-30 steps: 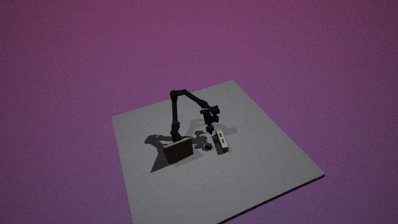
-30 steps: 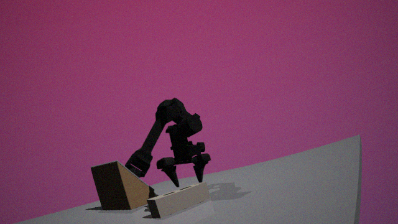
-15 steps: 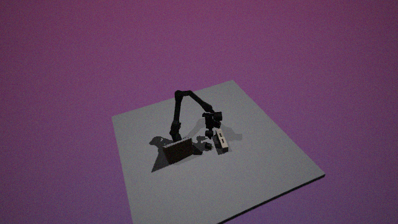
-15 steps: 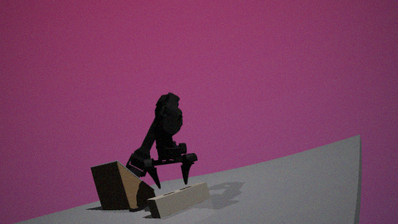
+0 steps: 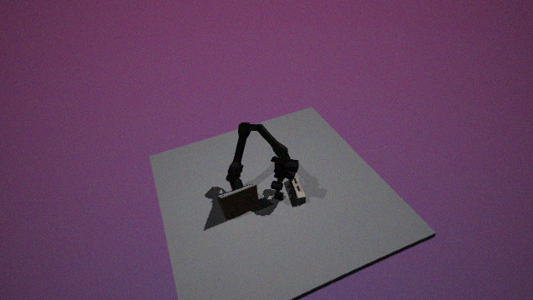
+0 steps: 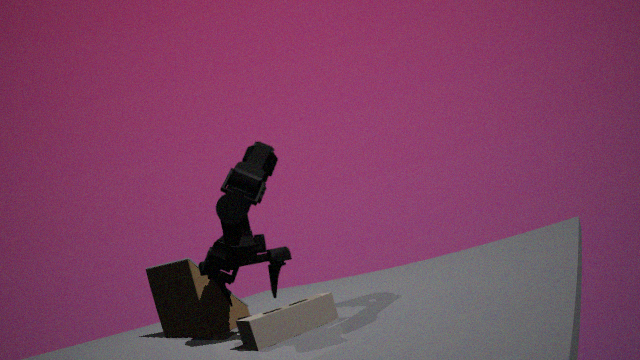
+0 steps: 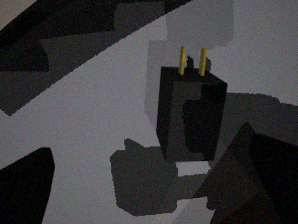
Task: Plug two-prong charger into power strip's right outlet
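My gripper tip is 1 cm past the dark two-prong charger, 3 cm to the left of it and 5 cm above it.
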